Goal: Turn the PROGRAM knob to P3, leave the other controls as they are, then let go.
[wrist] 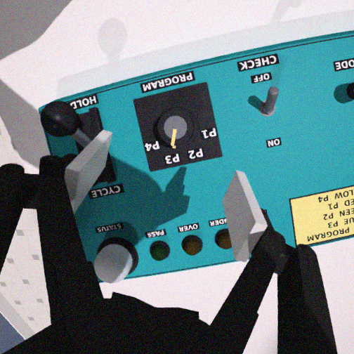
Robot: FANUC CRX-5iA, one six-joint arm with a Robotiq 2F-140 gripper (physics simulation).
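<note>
The PROGRAM knob point(175, 126) is a round dark knob with a grey top, on a black square plate point(212, 147) marked P1 to P4. Its yellow pointer point(174, 139) points at the P3 label point(172, 158). The labels appear upside down in the wrist view. My gripper point(169, 167) is open, with its light grey finger pads wide apart and nothing between them. It stands above the teal panel, clear of the knob, one finger on each side in the view.
The CHECK toggle point(270, 101) leans toward OFF. A black ball-ended lever point(60, 118) is at the HOLD end of its slot, near the left finger. A pale round STATUS button point(114, 262), several lamps and a yellow PROGRAM note point(325, 215) are nearer the panel's lower edge in view.
</note>
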